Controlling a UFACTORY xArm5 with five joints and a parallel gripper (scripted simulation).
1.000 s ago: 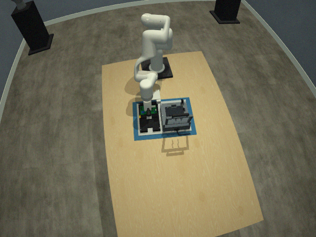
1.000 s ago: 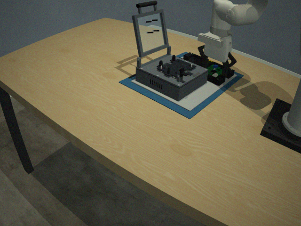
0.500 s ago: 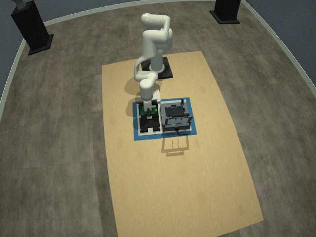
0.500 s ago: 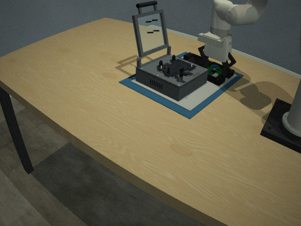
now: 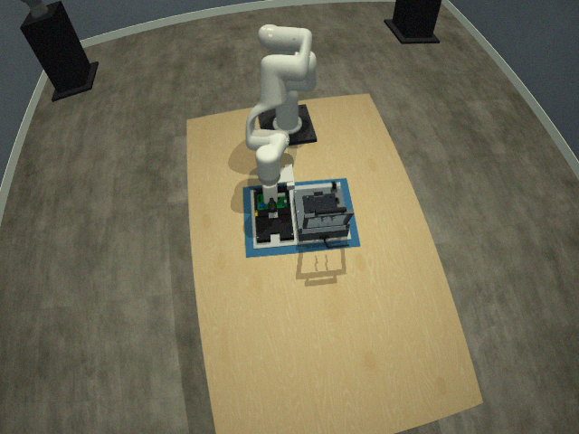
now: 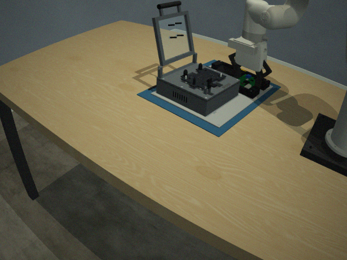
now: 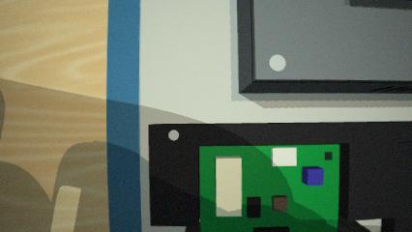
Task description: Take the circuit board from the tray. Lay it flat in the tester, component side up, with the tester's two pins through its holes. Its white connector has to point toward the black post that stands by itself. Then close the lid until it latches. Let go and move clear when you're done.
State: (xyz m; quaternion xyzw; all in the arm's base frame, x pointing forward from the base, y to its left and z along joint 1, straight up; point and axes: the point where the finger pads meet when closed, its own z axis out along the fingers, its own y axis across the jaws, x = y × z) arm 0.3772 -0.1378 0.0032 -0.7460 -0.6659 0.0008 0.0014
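Right now the green circuit board is right at my hand. The rest, counted from my hand: black nest (17 cm to the left, 9 cm ahead, 5 cm above); clear lid (20 cm ahead, 16 cm above, 15 cm to the left).
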